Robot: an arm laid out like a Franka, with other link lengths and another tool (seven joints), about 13 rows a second.
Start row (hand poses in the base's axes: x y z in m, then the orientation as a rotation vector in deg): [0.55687 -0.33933 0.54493 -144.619 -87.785 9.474]
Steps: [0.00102 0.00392 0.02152 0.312 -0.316 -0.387]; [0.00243 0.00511 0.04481 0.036 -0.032 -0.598]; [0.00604 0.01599 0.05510 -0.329 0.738 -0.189]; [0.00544 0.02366 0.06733 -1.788 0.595 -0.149]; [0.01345 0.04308 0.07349 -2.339 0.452 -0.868]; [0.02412 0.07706 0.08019 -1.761 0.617 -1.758]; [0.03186 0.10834 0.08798 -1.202 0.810 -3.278]
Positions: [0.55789 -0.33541 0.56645 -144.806 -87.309 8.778]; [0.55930 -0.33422 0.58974 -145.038 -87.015 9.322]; [0.56291 -0.32334 0.60003 -144.662 -87.366 10.625]; [0.56231 -0.31567 0.61226 -145.809 -87.899 11.645]; [0.57032 -0.29625 0.61842 -146.817 -87.177 11.819]; [0.58099 -0.26227 0.62512 -146.934 -85.791 11.422]; [0.58873 -0.23099 0.63291 -147.478 -83.578 10.988]
